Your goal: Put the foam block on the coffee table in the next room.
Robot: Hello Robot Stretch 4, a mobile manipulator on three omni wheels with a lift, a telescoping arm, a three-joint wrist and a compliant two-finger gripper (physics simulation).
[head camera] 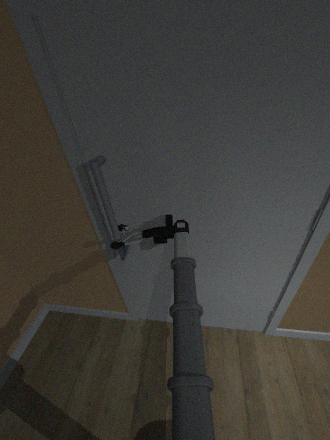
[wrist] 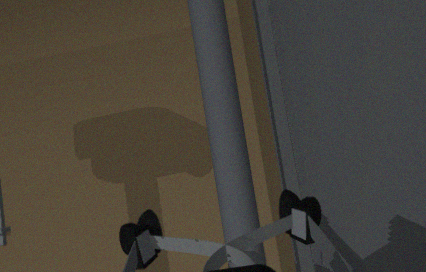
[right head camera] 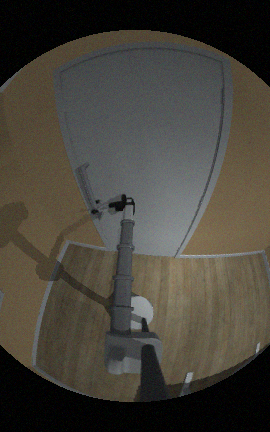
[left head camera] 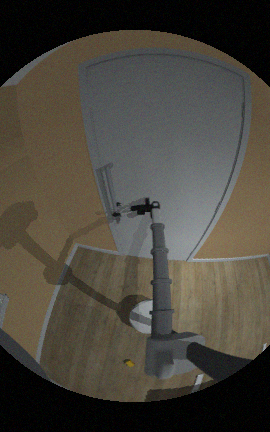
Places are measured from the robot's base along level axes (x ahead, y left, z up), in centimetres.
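Pixels of known places: gripper, between the fingertips: (head camera: 113, 236) (wrist: 219, 217) (right head camera: 92, 206) (left head camera: 113, 208); robot's base, origin of its link: (right head camera: 134, 311) (left head camera: 147, 315).
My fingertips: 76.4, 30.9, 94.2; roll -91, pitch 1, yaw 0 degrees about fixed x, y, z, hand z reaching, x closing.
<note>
Ahead of a thing's pixels: the offset from my fingertips to its top centre, as dx, dy, dz. "spot": to the spot under its first point. Level surfaces: height alone.
A small yellow block {-145.5, -13.6, -92.4} (left head camera: 129, 363) lies on the floor at the bottom of the left head view; it is too small to tell whether it is the foam block. The coffee table does not show. My gripper (head camera: 120, 236) (left head camera: 117, 209) (right head camera: 96, 206) (wrist: 219, 217) is open, with no block between its fingers. It is beside the lower end of a long grey bar handle {spot: +0.1, -1.0, +19.2} (head camera: 104, 200) (left head camera: 109, 187) (right head camera: 86, 187) (wrist: 222, 100) on a grey door (head camera: 200, 125) (left head camera: 165, 125) (right head camera: 145, 125) (wrist: 360, 100). In the wrist view the bar runs between the two spread fingertips; whether they touch it, I cannot tell.
The door looks shut, with tan wall (head camera: 45, 200) (left head camera: 50, 150) (wrist: 100, 85) on its left and more wall on its right. A white round thing (left head camera: 142, 309) (right head camera: 144, 305) is on the wooden floor {dz -96.9} (head camera: 240, 390) (left head camera: 220, 300) (right head camera: 200, 310) below my extended arm.
</note>
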